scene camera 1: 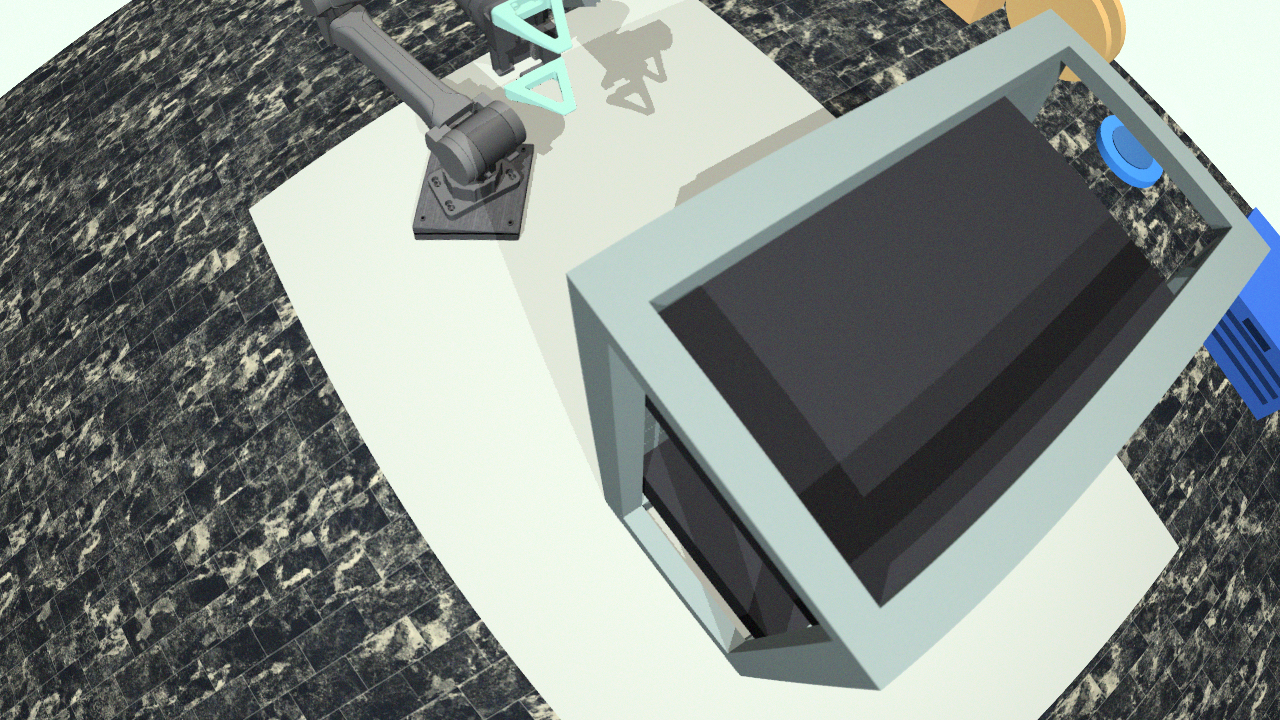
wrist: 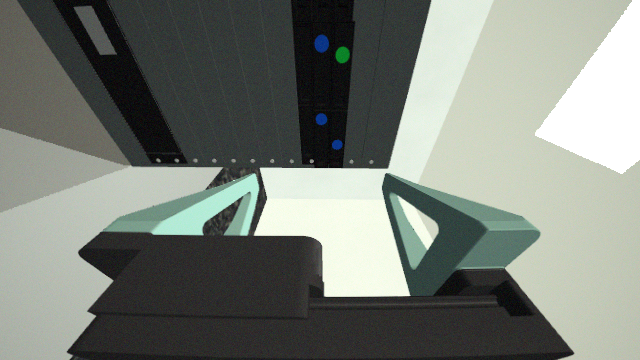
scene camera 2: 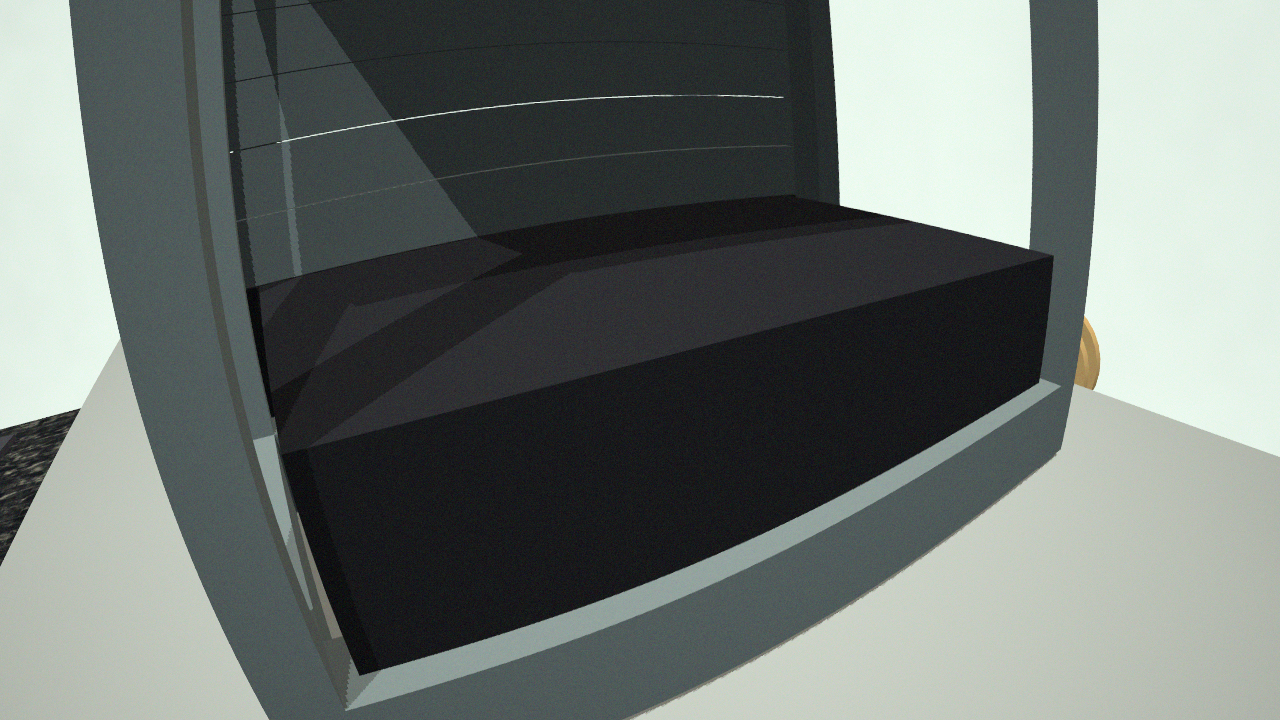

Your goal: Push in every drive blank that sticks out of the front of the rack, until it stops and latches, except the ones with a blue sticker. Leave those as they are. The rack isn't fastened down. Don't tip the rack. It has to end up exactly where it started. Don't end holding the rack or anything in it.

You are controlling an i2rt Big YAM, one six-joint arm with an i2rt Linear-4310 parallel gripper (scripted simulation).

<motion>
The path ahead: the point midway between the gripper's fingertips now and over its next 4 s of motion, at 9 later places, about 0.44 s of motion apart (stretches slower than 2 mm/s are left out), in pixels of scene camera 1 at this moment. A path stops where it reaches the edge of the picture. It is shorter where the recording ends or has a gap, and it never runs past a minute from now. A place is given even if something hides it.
My gripper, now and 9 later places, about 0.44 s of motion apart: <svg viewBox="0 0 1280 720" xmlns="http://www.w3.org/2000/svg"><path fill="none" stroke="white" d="M568 82L657 109L714 133L683 126L619 124L588 127L593 125L637 118L688 119L710 133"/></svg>
</motion>
